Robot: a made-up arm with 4 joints.
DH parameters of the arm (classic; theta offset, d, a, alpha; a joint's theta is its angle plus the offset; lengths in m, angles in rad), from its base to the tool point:
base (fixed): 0 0.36 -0.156 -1.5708
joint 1: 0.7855 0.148 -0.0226 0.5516
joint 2: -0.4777 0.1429 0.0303 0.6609
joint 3: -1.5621 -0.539 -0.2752 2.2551
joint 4: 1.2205 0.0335 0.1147 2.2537
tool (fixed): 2.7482 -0.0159 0 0
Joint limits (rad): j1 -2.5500..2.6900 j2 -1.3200..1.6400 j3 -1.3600..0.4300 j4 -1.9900..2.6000
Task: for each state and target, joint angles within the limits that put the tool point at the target. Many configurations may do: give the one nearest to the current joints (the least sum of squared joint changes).
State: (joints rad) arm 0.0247 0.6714 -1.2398 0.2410
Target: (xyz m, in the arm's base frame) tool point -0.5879 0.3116 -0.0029
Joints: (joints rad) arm 0.2601 0.9433 -1.3255 1.0731
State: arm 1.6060 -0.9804 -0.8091 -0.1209
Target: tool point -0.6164 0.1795 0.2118
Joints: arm 1.5821 -0.5642 -0.5279 -0.1612
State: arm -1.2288 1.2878 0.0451 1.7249
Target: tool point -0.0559 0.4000 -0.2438
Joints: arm -1.5326 1.0064 -0.0841 1.6593
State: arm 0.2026 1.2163 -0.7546 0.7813
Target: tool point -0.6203 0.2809 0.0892
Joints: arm -0.2480 1.5687 -1.3600 0.5238
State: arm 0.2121 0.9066 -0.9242 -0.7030
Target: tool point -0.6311 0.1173 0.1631
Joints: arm -0.2423 1.5925 -1.3600 -1.1573
